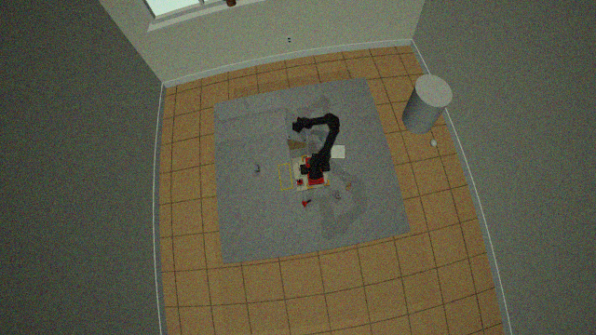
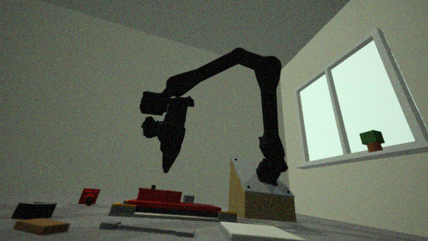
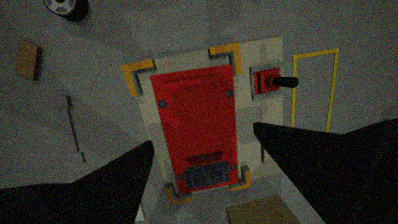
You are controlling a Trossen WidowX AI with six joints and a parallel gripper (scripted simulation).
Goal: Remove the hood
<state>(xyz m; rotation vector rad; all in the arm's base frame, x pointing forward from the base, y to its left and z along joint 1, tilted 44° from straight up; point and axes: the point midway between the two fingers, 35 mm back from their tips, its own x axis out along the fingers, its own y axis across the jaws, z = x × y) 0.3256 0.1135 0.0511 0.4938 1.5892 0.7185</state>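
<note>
Now: the red hood 50 mm below my gripper tip. The rest, counted from my gripper tip: tan block 90 mm ahead, 220 mm to the left, 90 mm below; then white square plate 180 mm behind, 170 mm to the left, 90 mm below; then grey bar 20 mm behind, 200 mm to the left, 90 mm below.
</note>
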